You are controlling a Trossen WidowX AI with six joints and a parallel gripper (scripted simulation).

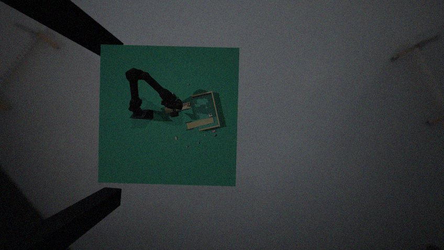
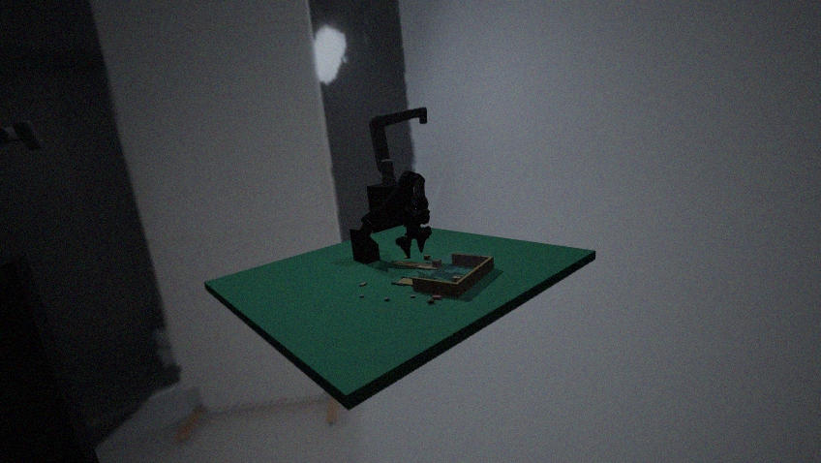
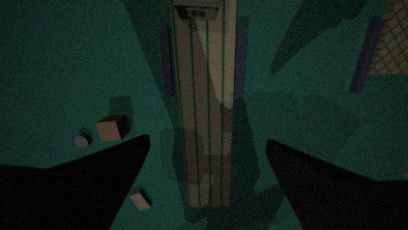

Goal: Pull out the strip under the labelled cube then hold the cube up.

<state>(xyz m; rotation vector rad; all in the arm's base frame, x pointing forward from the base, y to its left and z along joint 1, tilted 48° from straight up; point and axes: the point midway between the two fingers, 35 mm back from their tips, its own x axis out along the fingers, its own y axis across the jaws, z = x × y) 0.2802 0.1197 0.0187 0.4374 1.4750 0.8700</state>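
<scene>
The tan cube lies 30 mm behind my gripper tip, 90 mm to the left of it and 40 mm below it.
</scene>
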